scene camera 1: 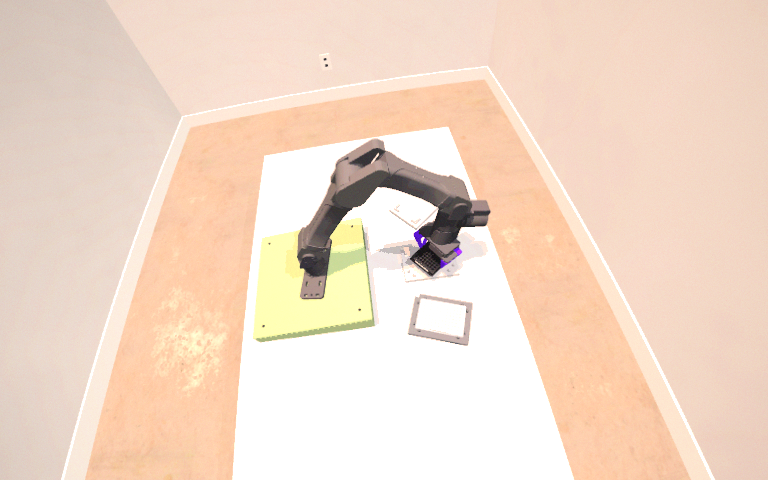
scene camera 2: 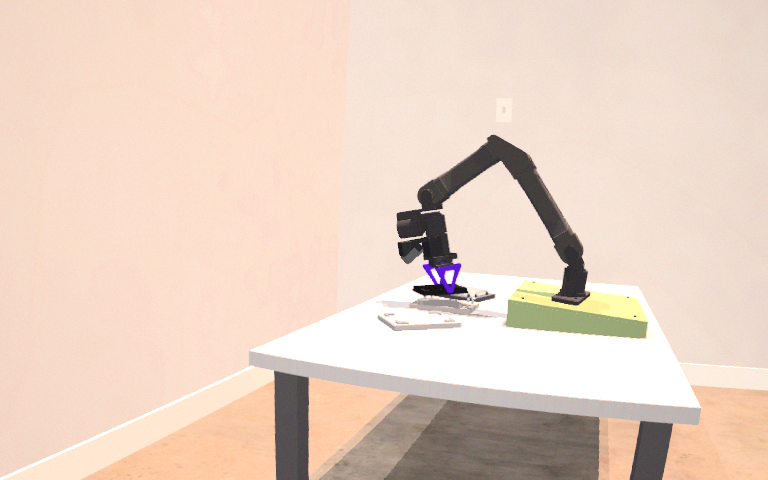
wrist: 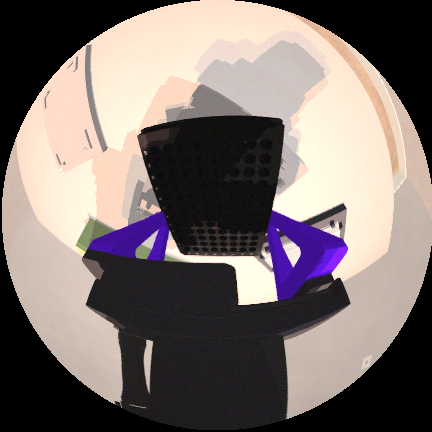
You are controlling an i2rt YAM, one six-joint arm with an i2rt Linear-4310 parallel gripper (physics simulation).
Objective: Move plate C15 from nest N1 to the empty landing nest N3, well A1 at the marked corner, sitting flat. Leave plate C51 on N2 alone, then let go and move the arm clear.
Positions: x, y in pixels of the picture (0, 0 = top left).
Labels:
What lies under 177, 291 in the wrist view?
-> My gripper.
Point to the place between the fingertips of my gripper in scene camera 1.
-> At 431, 257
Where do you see a pale plate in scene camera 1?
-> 435, 316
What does my gripper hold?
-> A black perforated plate.

